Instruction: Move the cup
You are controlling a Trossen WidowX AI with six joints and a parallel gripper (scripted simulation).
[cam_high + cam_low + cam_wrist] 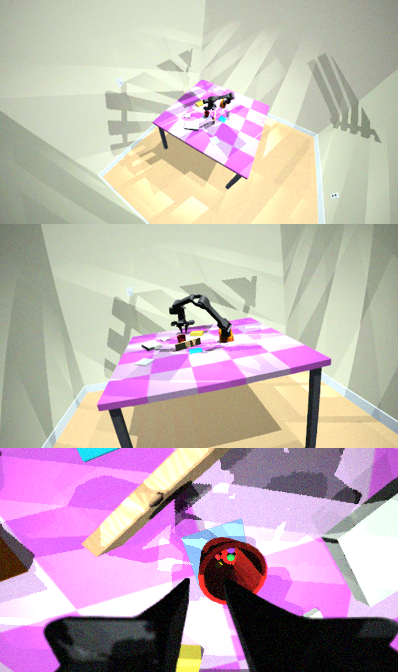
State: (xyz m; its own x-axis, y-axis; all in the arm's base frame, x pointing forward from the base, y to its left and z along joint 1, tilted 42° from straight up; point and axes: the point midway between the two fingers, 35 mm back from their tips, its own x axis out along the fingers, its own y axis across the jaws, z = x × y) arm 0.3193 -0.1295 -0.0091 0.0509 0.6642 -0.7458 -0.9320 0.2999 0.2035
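The cup lies 3 cm ahead of my gripper tip, 2 cm to the right of it and 6 cm below it. The rest, counted from my gripper tip: yellow block: 13 cm behind, 21 cm to the right, 8 cm below; grey block: 29 cm ahead, 9 cm to the right, 8 cm below; wooden block: 1 cm behind, 9 cm to the left, 8 cm below.
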